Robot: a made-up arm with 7 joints. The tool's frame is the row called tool.
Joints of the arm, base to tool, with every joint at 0 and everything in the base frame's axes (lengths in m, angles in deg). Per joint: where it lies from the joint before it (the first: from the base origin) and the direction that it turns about. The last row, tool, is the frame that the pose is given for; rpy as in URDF.
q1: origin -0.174 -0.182 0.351 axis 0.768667 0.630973 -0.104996
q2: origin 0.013 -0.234 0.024 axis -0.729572 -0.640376 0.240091
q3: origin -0.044 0.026 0.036 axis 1 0 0
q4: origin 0.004 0.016 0.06 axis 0 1 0
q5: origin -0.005 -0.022 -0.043 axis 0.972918 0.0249 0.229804
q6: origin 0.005 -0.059 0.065 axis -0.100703 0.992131 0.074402
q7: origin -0.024 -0.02 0.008 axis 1 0 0
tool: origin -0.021 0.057 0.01 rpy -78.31 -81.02 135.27
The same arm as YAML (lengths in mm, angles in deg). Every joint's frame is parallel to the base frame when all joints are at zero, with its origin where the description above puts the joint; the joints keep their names.
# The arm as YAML. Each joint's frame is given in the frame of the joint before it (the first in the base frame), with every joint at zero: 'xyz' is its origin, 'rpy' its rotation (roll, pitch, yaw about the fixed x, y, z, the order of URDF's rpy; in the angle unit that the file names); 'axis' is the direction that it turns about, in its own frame. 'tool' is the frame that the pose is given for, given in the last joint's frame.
units:
  length: mm
  angle: deg
joints:
  - name: q1
    type: revolute
    origin:
      xyz: [-174.0, -182.0, 351.0]
      rpy: [0.0, 0.0, 0.0]
    axis: [0.768667, 0.630973, -0.104996]
  - name: q2
    type: revolute
    origin:
      xyz: [13.0, -234.0, 24.0]
      rpy: [0.0, 0.0, 0.0]
    axis: [-0.729572, -0.640376, 0.240091]
  - name: q3
    type: revolute
    origin:
      xyz: [-44.0, 26.0, 36.0]
      rpy: [0.0, 0.0, 0.0]
    axis: [1.0, 0.0, 0.0]
  - name: q4
    type: revolute
    origin:
      xyz: [4.0, 16.0, 60.0]
      rpy: [0.0, 0.0, 0.0]
    axis: [0.0, 1.0, 0.0]
  - name: q5
    type: revolute
    origin:
      xyz: [-5.0, -22.0, -43.0]
      rpy: [0.0, 0.0, 0.0]
    axis: [0.972918, 0.0249, 0.229804]
  - name: q6
    type: revolute
    origin:
      xyz: [5.0, -59.0, 65.0]
      rpy: [0.0, 0.0, 0.0]
    axis: [-0.100703, 0.992131, 0.074402]
  - name: q7
    type: revolute
    origin:
      xyz: [-24.0, -20.0, 8.0]
      rpy: [0.0, 0.0, 0.0]
    axis: [1.0, 0.0, 0.0]
tool:
  origin:
    xyz: [-21.0, 57.0, 10.0]
    rpy: [-78.31, -81.02, 135.27]

